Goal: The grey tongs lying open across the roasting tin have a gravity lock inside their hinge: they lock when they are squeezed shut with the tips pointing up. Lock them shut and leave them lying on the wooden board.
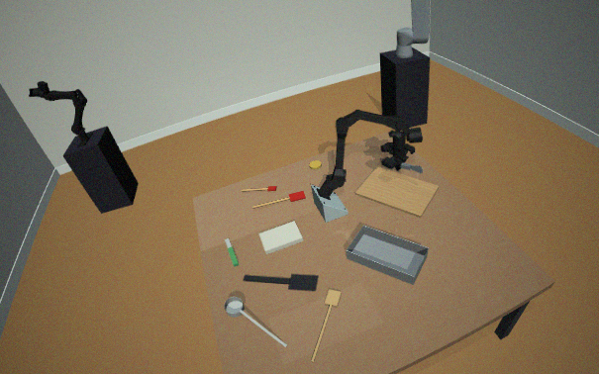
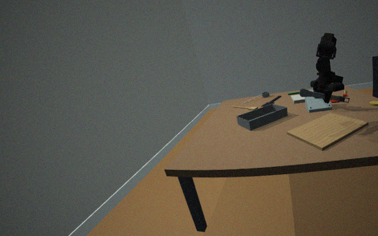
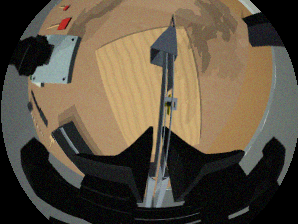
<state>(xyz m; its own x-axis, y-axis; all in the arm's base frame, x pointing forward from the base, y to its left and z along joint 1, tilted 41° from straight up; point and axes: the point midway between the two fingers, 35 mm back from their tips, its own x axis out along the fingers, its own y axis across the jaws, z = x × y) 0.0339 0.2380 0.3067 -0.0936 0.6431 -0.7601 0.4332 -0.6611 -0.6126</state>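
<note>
Now: the wooden board 130 mm below my gripper tip. From my gripper tip the other things lie so: black spatula (340 mm ahead, 660 mm to the right, 140 mm below); grey roasting tin (370 mm ahead, 220 mm to the right, 110 mm below); white block (100 mm ahead, 630 mm to the right, 130 mm below).
</note>
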